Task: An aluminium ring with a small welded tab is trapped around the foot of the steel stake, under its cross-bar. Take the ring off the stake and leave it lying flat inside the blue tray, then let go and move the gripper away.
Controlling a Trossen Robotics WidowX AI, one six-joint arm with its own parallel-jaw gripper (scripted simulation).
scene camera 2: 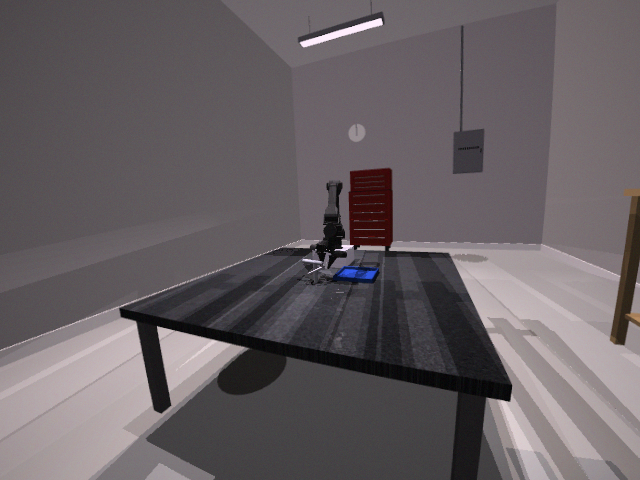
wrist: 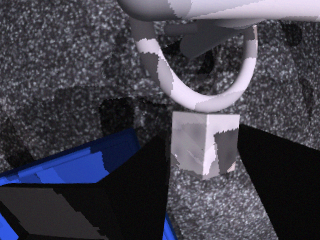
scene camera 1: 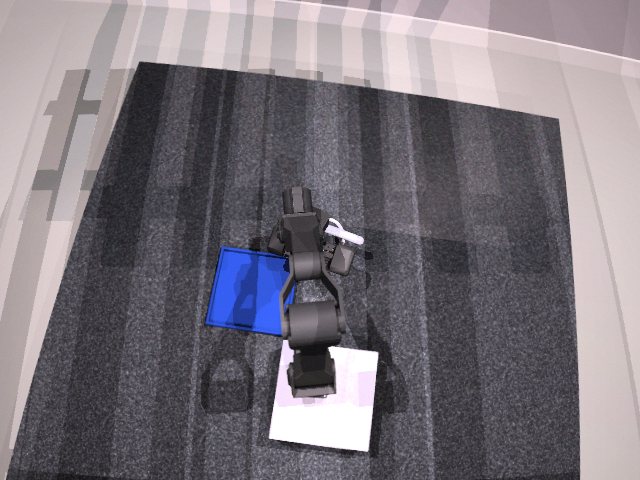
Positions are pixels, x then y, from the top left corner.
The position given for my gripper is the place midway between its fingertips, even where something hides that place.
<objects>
My gripper (wrist: pixel 201 134) holds an aluminium ring (wrist: pixel 204 142).
</objects>
